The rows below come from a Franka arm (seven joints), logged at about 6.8 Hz.
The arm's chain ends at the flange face. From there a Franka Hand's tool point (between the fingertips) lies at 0.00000 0.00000 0.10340 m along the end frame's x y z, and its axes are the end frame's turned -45 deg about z.
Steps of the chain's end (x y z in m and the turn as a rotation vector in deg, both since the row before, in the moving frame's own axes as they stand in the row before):
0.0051, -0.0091, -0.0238, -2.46, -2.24, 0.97
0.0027, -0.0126, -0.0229, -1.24, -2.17, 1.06
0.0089, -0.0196, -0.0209, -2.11, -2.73, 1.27
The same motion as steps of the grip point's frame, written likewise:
0.0040, -0.0026, -0.0240, -0.16, -3.32, 0.97
0.0065, -0.0082, -0.0230, 0.66, -2.41, 1.06
0.0140, -0.0084, -0.0211, 0.44, -3.42, 1.27

